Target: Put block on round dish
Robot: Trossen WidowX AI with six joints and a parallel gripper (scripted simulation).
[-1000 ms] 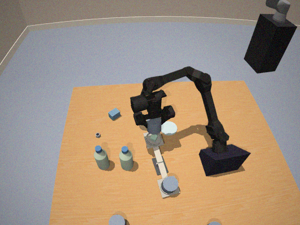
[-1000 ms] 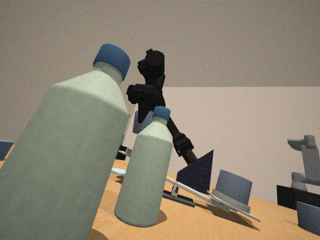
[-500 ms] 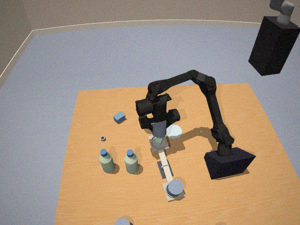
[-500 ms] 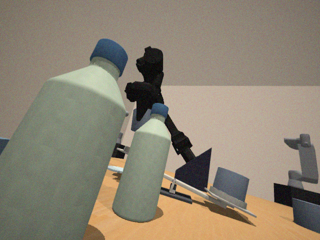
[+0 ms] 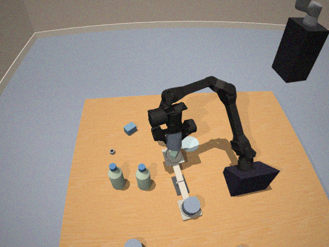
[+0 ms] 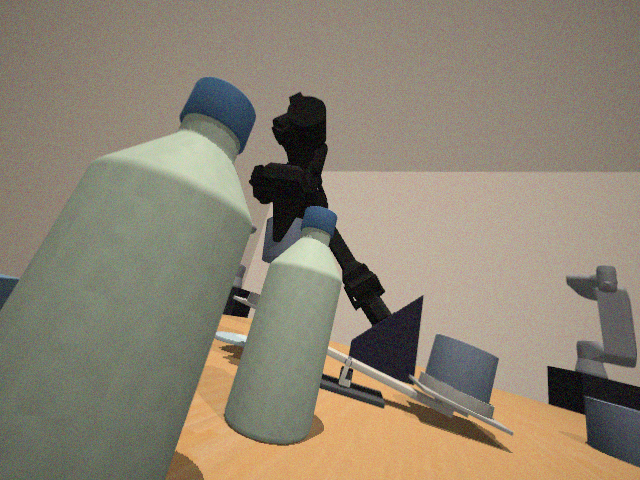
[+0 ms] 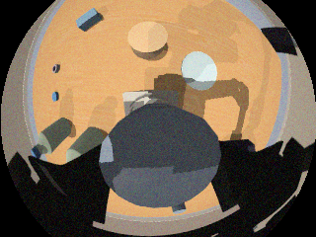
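My gripper tip is now 80 mm above the pale green block and 10 mm to the right of it. The rest, counted from my gripper tip: grey-blue cup: 290 mm to the left, 110 mm below, 10 mm behind; tan cylinder: 150 mm to the right, 130 mm below; pale blue round dish: 170 mm below, 120 mm behind, 80 mm to the right.
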